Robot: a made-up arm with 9 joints. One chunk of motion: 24 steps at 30 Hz.
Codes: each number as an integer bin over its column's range. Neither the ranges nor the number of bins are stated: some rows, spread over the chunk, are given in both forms.
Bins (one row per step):
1: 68 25 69 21 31 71 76 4 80
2: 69 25 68 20 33 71 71 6 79
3: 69 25 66 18 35 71 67 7 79
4: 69 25 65 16 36 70 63 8 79
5: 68 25 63 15 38 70 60 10 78
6: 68 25 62 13 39 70 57 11 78
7: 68 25 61 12 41 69 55 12 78
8: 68 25 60 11 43 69 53 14 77
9: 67 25 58 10 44 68 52 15 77
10: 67 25 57 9 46 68 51 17 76
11: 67 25 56 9 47 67 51 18 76
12: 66 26 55 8 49 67 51 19 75
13: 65 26 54 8 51 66 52 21 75
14: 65 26 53 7 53 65 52 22 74
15: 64 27 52 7 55 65 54 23 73
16: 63 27 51 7 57 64 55 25 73
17: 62 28 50 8 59 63 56 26 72
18: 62 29 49 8 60 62 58 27 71
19: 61 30 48 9 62 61 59 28 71
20: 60 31 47 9 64 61 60 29 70
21: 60 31 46 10 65 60 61 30 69
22: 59 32 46 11 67 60 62 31 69
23: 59 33 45 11 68 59 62 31 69
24: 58 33 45 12 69 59 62 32 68
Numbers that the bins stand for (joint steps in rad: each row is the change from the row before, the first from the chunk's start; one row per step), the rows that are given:
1: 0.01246 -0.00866 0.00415 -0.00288 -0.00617 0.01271 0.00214 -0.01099 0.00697
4: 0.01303 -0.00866 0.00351 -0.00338 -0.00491 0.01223 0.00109 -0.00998 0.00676
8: 0.01246 -0.00866 0.00270 -0.00389 -0.00314 0.01176 0.00028 -0.00846 0.00633
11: 0.01190 -0.00866 0.00205 -0.00409 -0.00213 0.01081 0.00012 -0.00745 0.00612
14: 0.01077 -0.00828 0.00157 -0.00429 -0.00062 0.00986 0.00020 -0.00644 0.00570
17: 0.00907 -0.00754 0.00108 -0.00419 0.00090 0.00891 0.00053 -0.00543 0.00527
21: 0.00794 -0.00641 0.00043 -0.00399 0.00241 0.00748 0.00093 -0.00442 0.00464
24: 0.00681 -0.00567 0.00027 -0.00379 0.00342 0.00701 0.00101 -0.00392 0.00442
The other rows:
2: 0.01303 -0.00866 0.00399 -0.00298 -0.00567 0.01271 0.00174 -0.01048 0.00676
3: 0.01303 -0.00866 0.00367 -0.00318 -0.00516 0.01271 0.00141 -0.01023 0.00676
5: 0.01246 -0.00866 0.00318 -0.00348 -0.00440 0.01223 0.00085 -0.00947 0.00655
6: 0.01246 -0.00866 0.00302 -0.00369 -0.00415 0.01223 0.00061 -0.00922 0.00655
7: 0.01246 -0.00866 0.00286 -0.00379 -0.00365 0.01176 0.00044 -0.00897 0.00655
9: 0.01190 -0.00866 0.00237 -0.00399 -0.00289 0.01128 0.00020 -0.00821 0.00633
10: 0.01190 -0.00866 0.00221 -0.00409 -0.00238 0.01128 0.00012 -0.00771 0.00612
12: 0.01133 -0.00828 0.00189 -0.00419 -0.00163 0.01081 0.00012 -0.00720 0.00591
13: 0.01077 -0.00828 0.00173 -0.00419 -0.00112 0.01033 0.00020 -0.00670 0.00591
15: 0.01020 -0.00791 0.00140 -0.00429 -0.00011 0.00986 0.00036 -0.00619 0.00548
16: 0.00964 -0.00791 0.00124 -0.00429 0.00039 0.00938 0.00044 -0.00569 0.00548
18: 0.00907 -0.00716 0.00092 -0.00419 0.00115 0.00843 0.00069 -0.00518 0.00506
19: 0.00851 -0.00679 0.00076 -0.00409 0.00166 0.00796 0.00077 -0.00493 0.00506
20: 0.00794 -0.00641 0.00060 -0.00409 0.00216 0.00796 0.00085 -0.00468 0.00485
22: 0.00737 -0.00604 0.00043 -0.00389 0.00292 0.00748 0.00101 -0.00417 0.00464
23: 0.00737 -0.00567 0.00027 -0.00389 0.00317 0.00701 0.00101 -0.00417 0.00464

